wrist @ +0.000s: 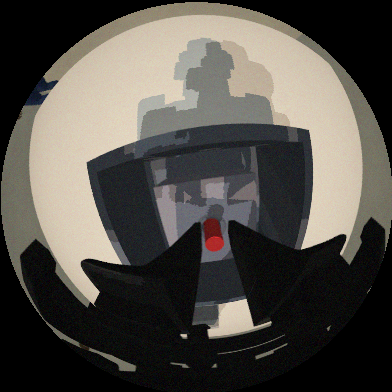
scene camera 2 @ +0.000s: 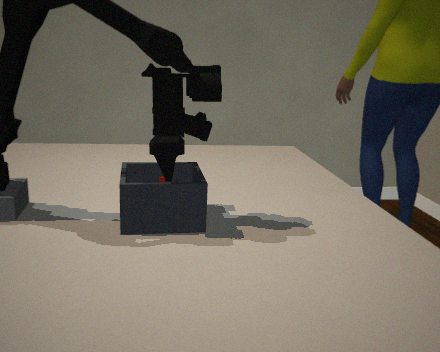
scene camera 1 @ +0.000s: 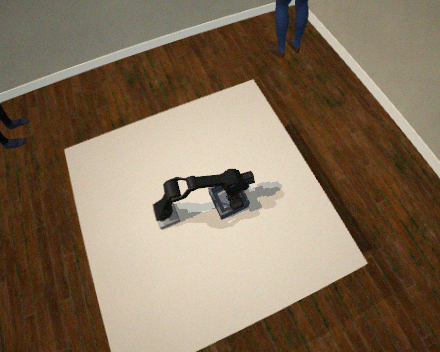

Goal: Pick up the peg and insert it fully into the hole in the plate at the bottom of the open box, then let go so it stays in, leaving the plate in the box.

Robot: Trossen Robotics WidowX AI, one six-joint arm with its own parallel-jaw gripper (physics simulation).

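Frame: origin at the arm's base, x back, y right, z up, level; metres.
Seen in the pictures: gripper, between the fingertips: (wrist: pixel 214 226) (scene camera 2: pixel 168 179) (scene camera 1: pixel 231 195); arm's base, origin of its link: (wrist: pixel 196 326) (scene camera 1: pixel 163 213).
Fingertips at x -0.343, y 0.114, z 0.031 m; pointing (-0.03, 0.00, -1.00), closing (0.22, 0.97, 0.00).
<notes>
Pixels of each thing's top centre, then the offset from my fingertips to it. Level surfaces: height alone.
- red peg, centre of its top: (wrist: pixel 214 243) (scene camera 2: pixel 162 177) dx +0.012, dy -0.003, dz +0.005 m
- grey plate, centre of its top: (wrist: pixel 211 228) (scene camera 1: pixel 228 197) dx +0.013, dy -0.004, dz -0.022 m
- dark blue-grey box, centre of its top: (wrist: pixel 215 254) (scene camera 2: pixel 162 172) (scene camera 1: pixel 228 195) dx +0.013, dy -0.004, dz +0.015 m
- pale table, height of its surface: dz -0.083 m
The red peg (scene camera 2: pixel 162 179) (wrist: pixel 213 235) stands nearly upright in the open box, its round top toward the wrist camera. Its lower end meets the grey plate (wrist: pixel 240 213) on the box floor, around the hole; how deep it sits I cannot tell. The dark blue-grey box (scene camera 1: pixel 217 205) (scene camera 2: pixel 163 209) (wrist: pixel 215 131) stands upright. My gripper (scene camera 2: pixel 170 178) (wrist: pixel 214 226) points down into the box, fingers slightly open, one on each side of the peg, with narrow gaps beside it. In scene camera 1 the arm hides the peg and much of the box.
The box walls surround my fingertips. The arm's grey base (scene camera 1: pixel 169 221) (scene camera 2: pixel 14 200) stands to the left of the box on the pale table (scene camera 1: pixel 165 285) (scene camera 2: pixel 225 300). Shadows of arm and box fall across the table. People stand beyond the table.
</notes>
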